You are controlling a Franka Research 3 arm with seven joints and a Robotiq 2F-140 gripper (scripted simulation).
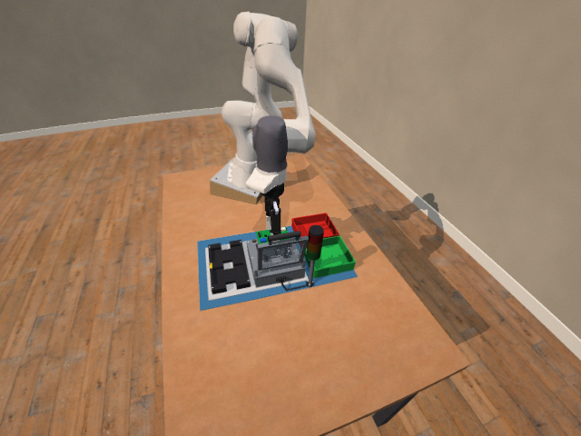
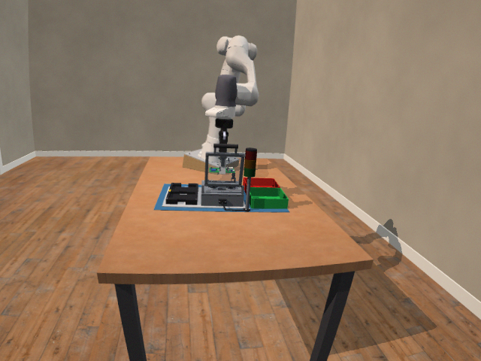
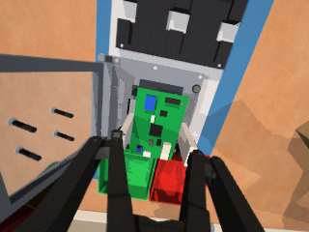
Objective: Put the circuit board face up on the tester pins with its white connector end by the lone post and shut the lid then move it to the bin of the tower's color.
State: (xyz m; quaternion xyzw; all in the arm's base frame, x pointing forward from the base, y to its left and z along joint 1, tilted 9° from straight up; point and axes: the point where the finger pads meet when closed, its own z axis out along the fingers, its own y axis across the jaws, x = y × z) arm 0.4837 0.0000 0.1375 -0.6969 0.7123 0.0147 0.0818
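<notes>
Now: hand 2 cm above the green circuit board. Round my hand: tester lid: 13 cm ahead, 3 cm above; then green bin: 20 cm to the left, 14 cm below, 5 cm ahead; then dark plate: 8 cm below, 1 cm to the left, 1 cm ahead.
</notes>
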